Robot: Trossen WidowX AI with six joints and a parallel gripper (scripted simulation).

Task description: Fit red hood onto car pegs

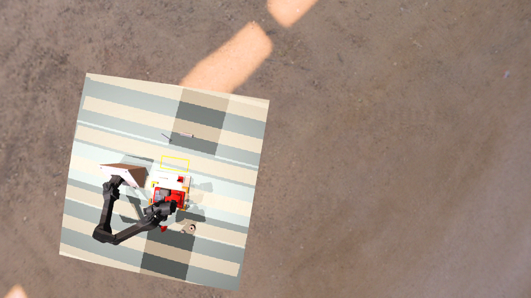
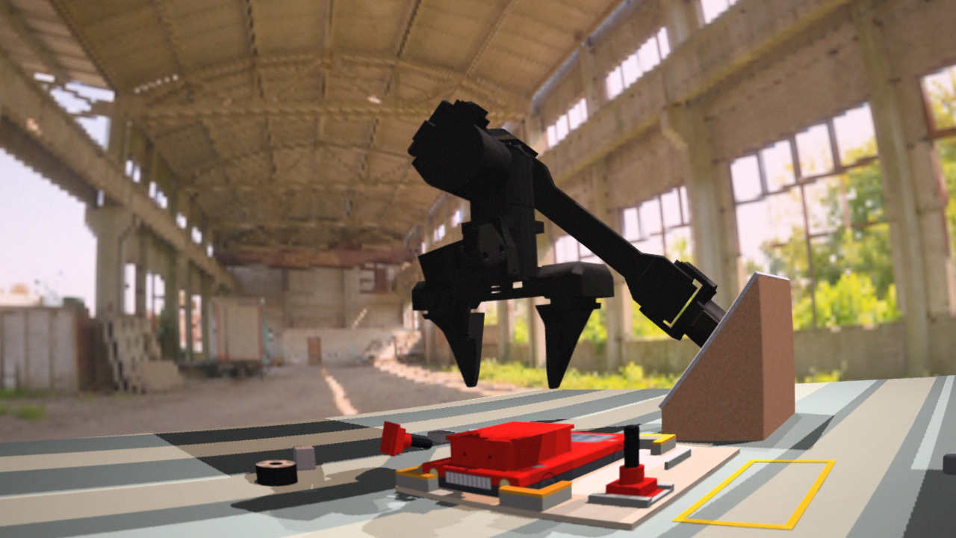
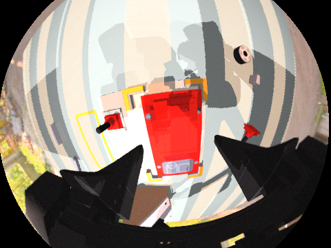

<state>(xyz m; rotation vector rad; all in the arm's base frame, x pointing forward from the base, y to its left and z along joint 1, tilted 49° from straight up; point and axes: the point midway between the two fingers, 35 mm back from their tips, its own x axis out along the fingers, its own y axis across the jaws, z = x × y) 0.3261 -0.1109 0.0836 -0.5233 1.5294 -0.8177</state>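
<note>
Now: the red hood 5 cm below my gripper tip. From my gripper tip the other things lie so: grey engine block: 6 cm below; black wheel: 11 cm ahead, 19 cm to the right, 8 cm below.
</note>
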